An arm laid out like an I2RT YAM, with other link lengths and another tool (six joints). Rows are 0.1 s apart.
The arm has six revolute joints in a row. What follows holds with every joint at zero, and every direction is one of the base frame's. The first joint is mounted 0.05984 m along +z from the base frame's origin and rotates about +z. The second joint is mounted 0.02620 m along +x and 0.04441 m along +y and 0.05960 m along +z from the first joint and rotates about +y. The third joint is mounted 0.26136 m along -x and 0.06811 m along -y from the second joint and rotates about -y. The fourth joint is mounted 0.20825 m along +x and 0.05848 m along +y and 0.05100 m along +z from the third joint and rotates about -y. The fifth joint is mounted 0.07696 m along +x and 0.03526 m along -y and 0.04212 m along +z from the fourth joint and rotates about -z. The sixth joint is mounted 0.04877 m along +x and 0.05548 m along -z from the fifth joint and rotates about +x. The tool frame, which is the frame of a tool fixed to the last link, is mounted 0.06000 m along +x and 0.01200 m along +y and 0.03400 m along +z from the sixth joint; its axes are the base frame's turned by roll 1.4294, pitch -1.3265 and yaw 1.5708 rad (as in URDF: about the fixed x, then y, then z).
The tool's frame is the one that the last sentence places.
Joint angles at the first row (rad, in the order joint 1, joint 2, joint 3, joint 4, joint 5, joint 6):
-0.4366 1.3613 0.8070 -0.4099 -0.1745 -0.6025
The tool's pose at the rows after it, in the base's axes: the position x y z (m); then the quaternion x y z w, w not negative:
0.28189 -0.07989 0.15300 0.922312 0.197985 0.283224 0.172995
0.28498 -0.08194 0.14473 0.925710 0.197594 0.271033 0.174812
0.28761 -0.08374 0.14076 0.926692 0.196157 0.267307 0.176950
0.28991 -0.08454 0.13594 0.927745 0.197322 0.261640 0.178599
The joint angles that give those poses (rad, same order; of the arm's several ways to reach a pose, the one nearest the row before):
-0.4297 1.4159 0.8070 -0.3931 -0.1528 -0.5991
-0.4244 1.4502 0.8066 -0.3767 -0.1326 -0.5968
-0.4229 1.4700 0.8066 -0.3603 -0.1234 -0.5942
-0.4183 1.4910 0.8062 -0.3466 -0.1123 -0.5941

